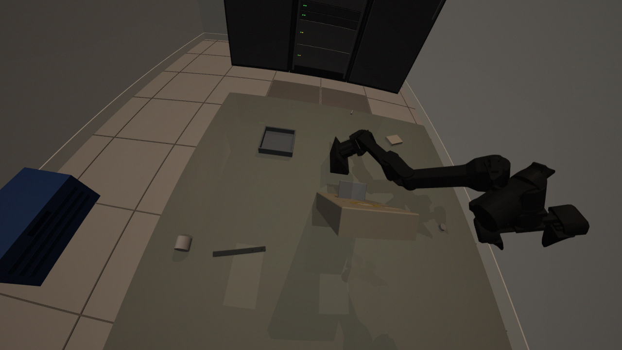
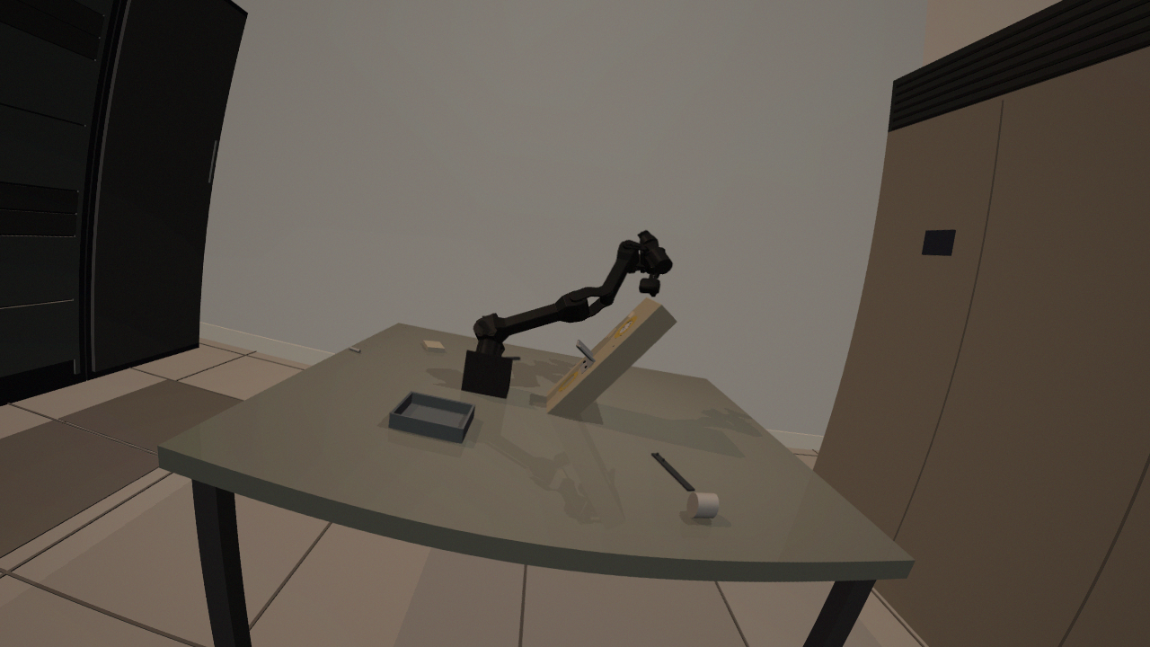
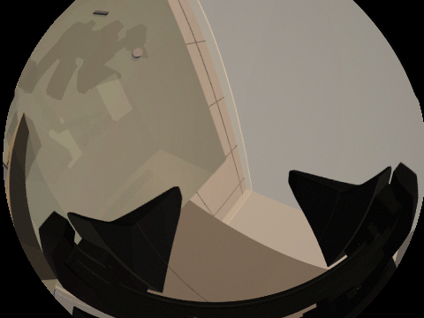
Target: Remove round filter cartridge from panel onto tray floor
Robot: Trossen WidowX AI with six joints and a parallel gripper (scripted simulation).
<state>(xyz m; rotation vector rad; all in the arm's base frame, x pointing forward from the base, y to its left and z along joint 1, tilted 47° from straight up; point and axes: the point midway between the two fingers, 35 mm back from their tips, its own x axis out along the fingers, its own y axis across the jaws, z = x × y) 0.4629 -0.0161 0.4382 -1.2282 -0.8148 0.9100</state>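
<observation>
Now: gripper tip 350 mm to the left of the round filter cartridge, 130 mm past it and 110 mm above it. The rest, counted from my gripper tip: short dark bar (420 mm behind, 340 mm below, 70 mm to the left); tan service panel (340 mm to the right, 190 mm below, 180 mm behind); grey ledge (340 mm to the right, 230 mm behind, 210 mm below).
</observation>
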